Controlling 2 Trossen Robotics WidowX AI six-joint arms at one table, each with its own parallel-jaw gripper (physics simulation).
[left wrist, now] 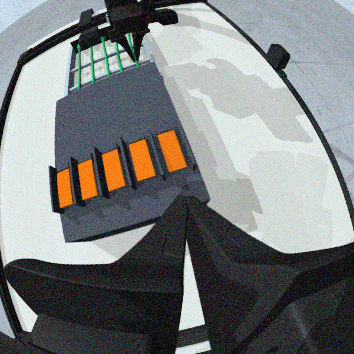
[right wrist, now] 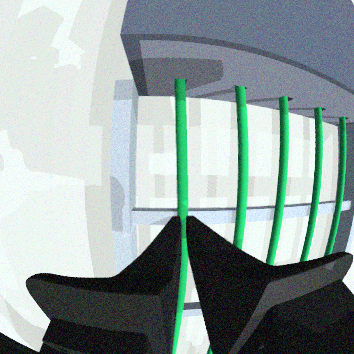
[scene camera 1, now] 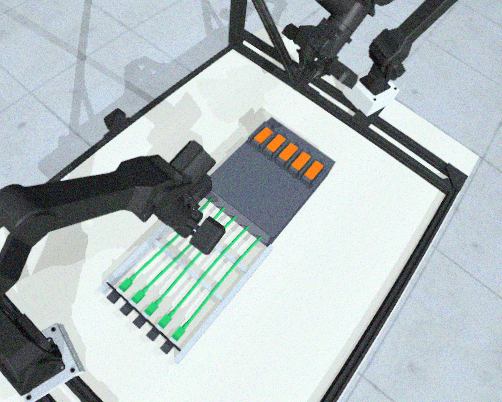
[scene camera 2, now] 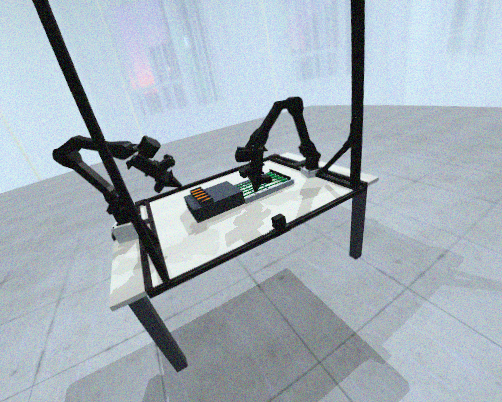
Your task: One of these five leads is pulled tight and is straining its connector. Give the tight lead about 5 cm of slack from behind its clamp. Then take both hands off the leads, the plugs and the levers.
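Where they show: left gripper, between the fingertips: [left wrist: 183, 203] [scene camera 1: 293, 89] [scene camera 2: 181, 186]; right gripper, between the fingertips: [left wrist: 135, 60] [right wrist: 182, 222] [scene camera 1: 188, 224] [scene camera 2: 255, 191]; left arm's base, origin of its link: [scene camera 1: 374, 84] [scene camera 2: 125, 220]; right arm's base, origin of its link: [scene camera 1: 41, 362] [scene camera 2: 312, 168].
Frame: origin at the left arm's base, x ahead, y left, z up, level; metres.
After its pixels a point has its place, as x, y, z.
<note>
Five green leads run side by side from the dark clamp block [scene camera 1: 260, 185] @[0.437, 0.087, -0.010] [left wrist: 110, 110] @[0.436, 0.077, -0.010] [right wrist: 240, 20] @[0.513, 0.056, -0.010] to green plugs [scene camera 1: 152, 307] @[0.749, 0.179, -0.046]. Orange levers [scene camera 1: 289, 151] @[0.338, 0.056, 0.005] [left wrist: 114, 170] @[0.338, 0.053, 0.005] sit on the block. My right gripper [right wrist: 182, 222] @[0.604, 0.066, -0.054] [left wrist: 135, 60] @[0.604, 0.066, -0.054] [scene camera 2: 256, 189] @[0.604, 0.066, -0.054] is shut on the leftmost lead [right wrist: 181, 150] @[0.567, 0.053, -0.049] of the right wrist view, a short way out from the block. That lead runs straight up to the block. The other leads bow slightly in that view. My left gripper [left wrist: 183, 203] @[0.287, -0.025, 0.097] [scene camera 2: 180, 186] @[0.287, -0.025, 0.097] is shut and empty, above the lever end of the block. In scene camera 1 my right fingertips are hidden.
A pale frame [scene camera 1: 226, 300] [right wrist: 122, 150] with crossbars surrounds the leads. The right arm reaches across the leads from the left in scene camera 1. Black rails edge the white table, and a small black box [scene camera 1: 116, 119] @[0.619, -0.240, -0.025] [scene camera 2: 279, 222] @[0.617, -0.265, -0.040] sits at one long edge.
</note>
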